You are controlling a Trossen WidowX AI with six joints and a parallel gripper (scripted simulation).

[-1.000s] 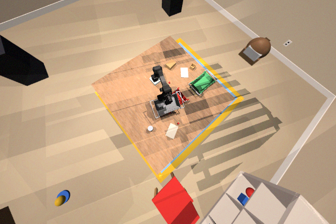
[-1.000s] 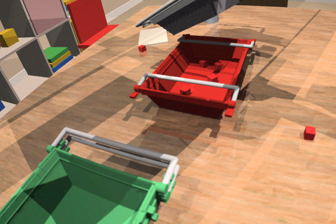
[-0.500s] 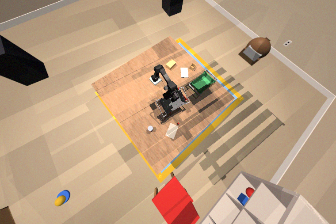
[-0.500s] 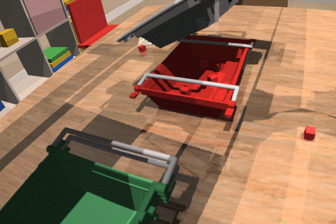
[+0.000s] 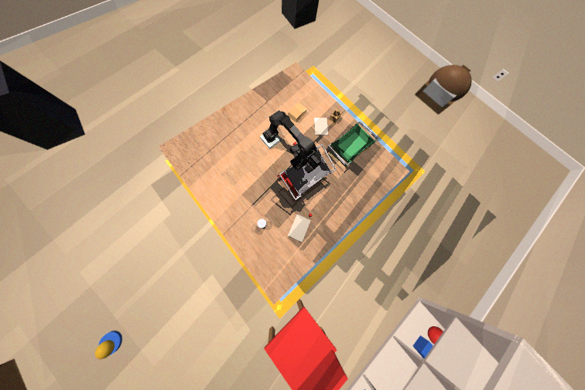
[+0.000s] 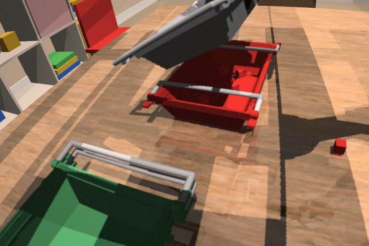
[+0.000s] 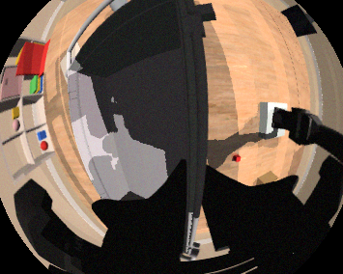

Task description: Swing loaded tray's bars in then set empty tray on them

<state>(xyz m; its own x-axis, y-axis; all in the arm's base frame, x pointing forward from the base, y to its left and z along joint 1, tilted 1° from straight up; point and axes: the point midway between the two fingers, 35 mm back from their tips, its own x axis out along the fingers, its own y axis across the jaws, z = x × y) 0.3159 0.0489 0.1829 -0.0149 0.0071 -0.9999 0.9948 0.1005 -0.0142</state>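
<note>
My gripper tip is 8 cm short of the grey tray and 1 cm to the right of it. The rest, counted from my gripper tip: grey cylinder: 19 cm ahead, 40 cm to the right, 14 cm below.
</note>
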